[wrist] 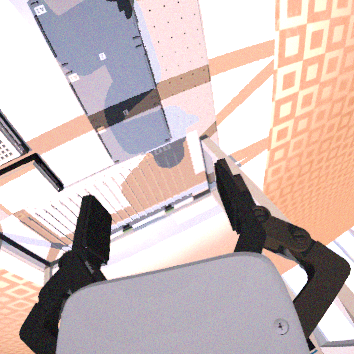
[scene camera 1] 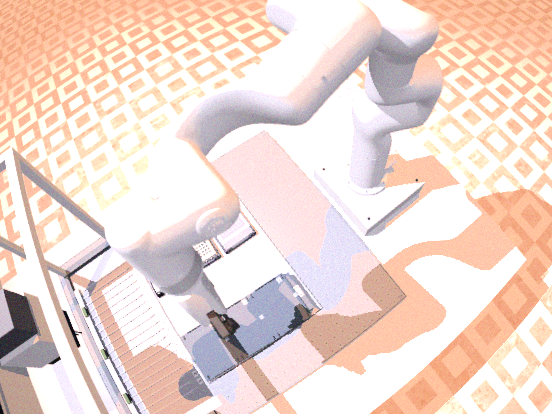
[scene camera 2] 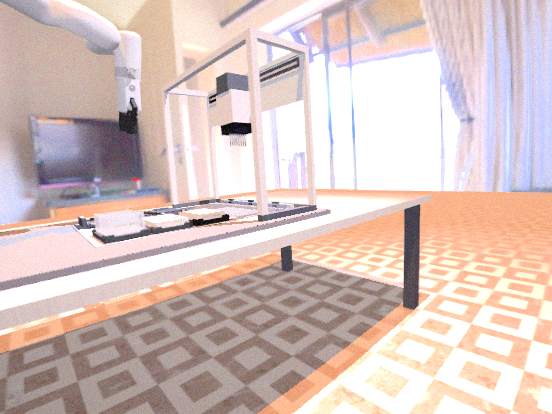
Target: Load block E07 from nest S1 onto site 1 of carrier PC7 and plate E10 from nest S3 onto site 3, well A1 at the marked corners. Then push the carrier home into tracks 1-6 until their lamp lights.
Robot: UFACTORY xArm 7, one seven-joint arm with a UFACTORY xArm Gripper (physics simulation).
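Frame: origin at the arm's base, x ahead, y left, z up, level; metres.
Seen in the pictures: gripper, fingertip midpoint: (wrist: 157, 189) (scene camera 1: 219, 310) (scene camera 2: 128, 132); arm's base at its link origin: (scene camera 1: 365, 175).
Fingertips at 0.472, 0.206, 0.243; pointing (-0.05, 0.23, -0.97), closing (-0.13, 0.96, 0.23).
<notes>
Pixels of each thing's top centre, then the offset from my fingertips to it, as dx, dy, dz.
- blue-grey carrier PC7 at its top centre: (wrist: 114, 86) (scene camera 1: 244, 326) (scene camera 2: 135, 209) -0.005, +0.004, -0.250
- white welled plate at its top centre: (scene camera 1: 191, 242) (scene camera 2: 163, 217) +0.029, -0.259, -0.254
- low piece at its top centre: (wrist: 19, 191) (scene camera 2: 201, 211) +0.137, -0.241, -0.254
- pipetting head at its top centre: (scene camera 1: 12, 328) (scene camera 2: 234, 94) +0.348, -0.085, +0.122
My gripper (scene camera 1: 222, 324) (scene camera 2: 128, 122) (wrist: 157, 189) is open and empty, high above the table. In scene camera 1 it overlaps the blue-grey carrier PC7 (scene camera 1: 270, 312) (wrist: 85, 42), which has small white corner labels, one reading A1, and no labware visible on it. The carrier's end lies by the grooved tracks (scene camera 1: 137, 312) (wrist: 162, 182). A tall pale block (scene camera 1: 234, 234) (scene camera 2: 118, 222) sits in an end nest, a white welled plate (scene camera 1: 204, 250) (scene camera 2: 166, 220) (wrist: 7, 149) in the middle one, and another low piece (scene camera 2: 207, 215) in the third. Nest and labware names are unreadable.
A white gantry frame (scene camera 2: 255, 130) stands over the track area, carrying a pipetting head (scene camera 2: 235, 107) with tips pointing down. Small green marks (scene camera 1: 105, 354) (wrist: 169, 208) line the tracks' far edge. The arm hides part of the nest row in scene camera 1.
</notes>
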